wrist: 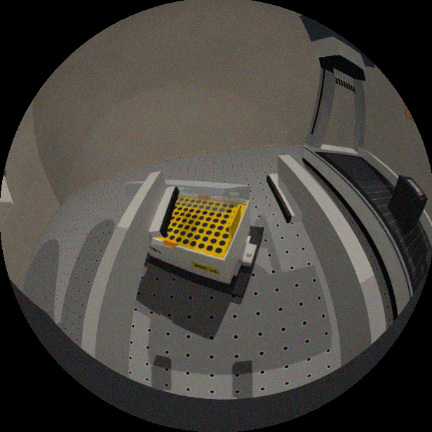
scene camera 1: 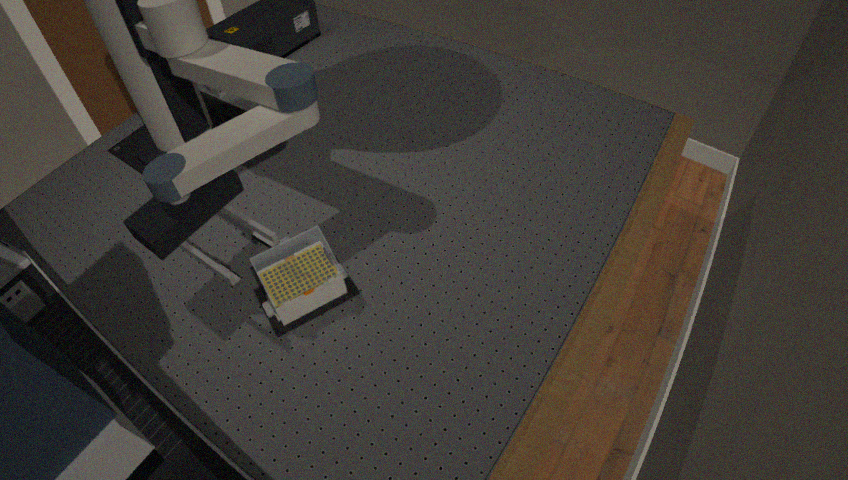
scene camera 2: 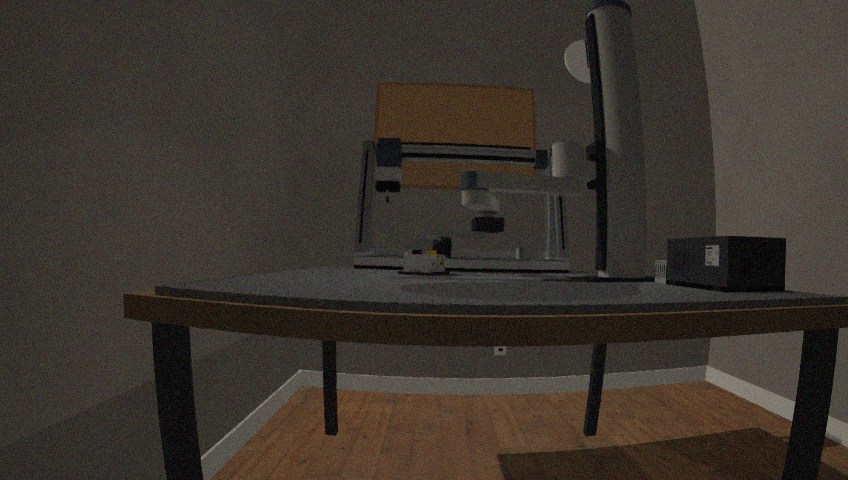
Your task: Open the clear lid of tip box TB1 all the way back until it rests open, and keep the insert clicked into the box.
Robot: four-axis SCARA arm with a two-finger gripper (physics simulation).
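Places are measured from the arm's base along level axes (x right, y ahead, z up), in metres.
Pixels of known places: gripper, fingertip midpoint: [scene camera 1: 254, 259] [scene camera 2: 435, 234]; arm's base at its link origin: [scene camera 1: 186, 138].
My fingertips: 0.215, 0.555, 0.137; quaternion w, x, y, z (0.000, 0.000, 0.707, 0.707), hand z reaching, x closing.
Observation:
For each thing: its middle in the pictures, then the offset to it from my fingertips, as dx, dy, dz. "spot": a spot on its surface instead. Level surfaces: height alone.
- Tip box TB1 at the middle of its body: [scene camera 1: 302, 282] [scene camera 2: 424, 263] -0.044, +0.032, -0.092
- clear lid at a spot on its surface: [scene camera 1: 285, 245] spot: -0.050, +0.015, -0.009
- black base at a spot on its surface: [scene camera 1: 354, 289] spot: -0.094, +0.101, -0.117
- perforated grey table top at its surface level: dz -0.124
Tip box TB1 [scene camera 1: 312, 300] [scene camera 2: 423, 262] [wrist: 190, 257] is a white box with a yellow insert [scene camera 1: 299, 274] [wrist: 200, 225] full of dark holes. The insert lies across the box top; whether it is clicked in does not show. The clear lid [scene camera 1: 285, 245] [wrist: 215, 185] is raised along the box's far side in the wrist view; its exact angle is hard to tell. My gripper [scene camera 1: 255, 260] [wrist: 220, 172] is shut at its narrowest, with a wide gap between its two long pale fingers and nothing held. The left fingertip overlaps the box's left end in the wrist view; contact is unclear.
The box stands on a black base [scene camera 1: 354, 289] [wrist: 256, 235] on the perforated grey table top [scene camera 1: 452, 297] [wrist: 285, 330]. A gantry frame with a dark bed [wrist: 367, 175] stands to the right in the wrist view. A black case [scene camera 1: 273, 26] [scene camera 2: 726, 262] stands near the arm's column [scene camera 2: 621, 142].

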